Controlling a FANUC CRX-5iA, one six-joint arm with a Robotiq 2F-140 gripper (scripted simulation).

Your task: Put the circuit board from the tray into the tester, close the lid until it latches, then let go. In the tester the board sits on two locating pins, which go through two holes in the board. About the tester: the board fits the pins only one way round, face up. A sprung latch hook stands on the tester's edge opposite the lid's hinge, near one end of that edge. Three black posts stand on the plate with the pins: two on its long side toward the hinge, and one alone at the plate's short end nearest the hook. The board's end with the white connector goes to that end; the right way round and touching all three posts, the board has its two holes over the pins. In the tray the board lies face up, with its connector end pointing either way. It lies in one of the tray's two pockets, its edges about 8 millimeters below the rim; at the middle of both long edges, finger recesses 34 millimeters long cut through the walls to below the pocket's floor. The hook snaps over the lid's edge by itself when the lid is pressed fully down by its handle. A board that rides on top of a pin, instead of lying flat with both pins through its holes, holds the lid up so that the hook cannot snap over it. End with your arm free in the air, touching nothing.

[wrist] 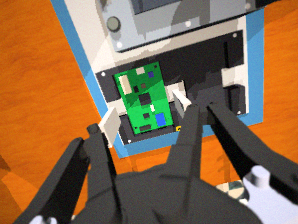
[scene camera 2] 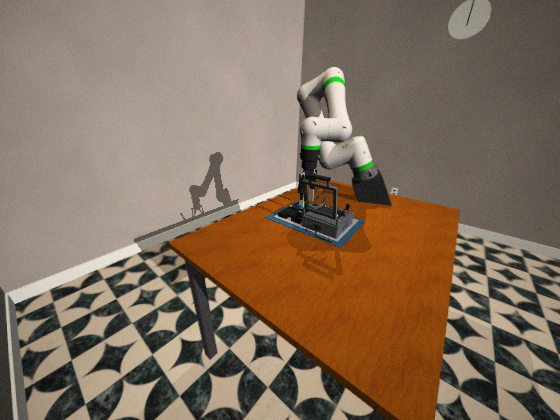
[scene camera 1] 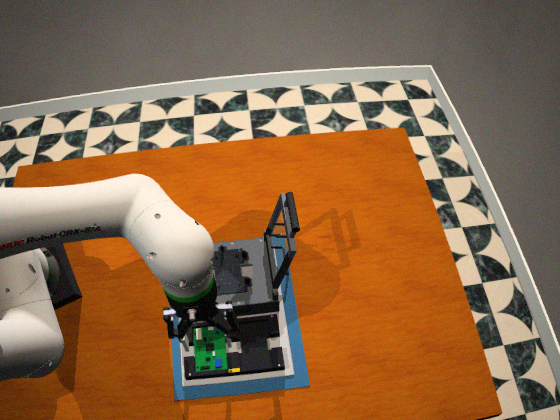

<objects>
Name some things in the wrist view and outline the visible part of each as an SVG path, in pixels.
My gripper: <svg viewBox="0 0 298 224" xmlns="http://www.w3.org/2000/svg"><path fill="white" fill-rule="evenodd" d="M298 163L268 147L221 101L213 100L208 102L207 106L199 107L199 104L193 103L178 89L174 89L172 94L175 107L183 120L176 144L171 145L166 163L154 165L143 171L129 171L117 174L109 148L114 144L121 120L116 107L110 107L99 125L94 123L86 127L89 138L83 140L82 137L77 137L69 143L27 208L12 224L298 224ZM87 174L87 201L85 202L85 207L72 220ZM202 125L210 125L243 183L244 197L248 202L247 204L201 179Z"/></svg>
A green circuit board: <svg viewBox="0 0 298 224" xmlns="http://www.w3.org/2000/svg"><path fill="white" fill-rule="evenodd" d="M158 62L114 75L135 134L173 125Z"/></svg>
</objects>
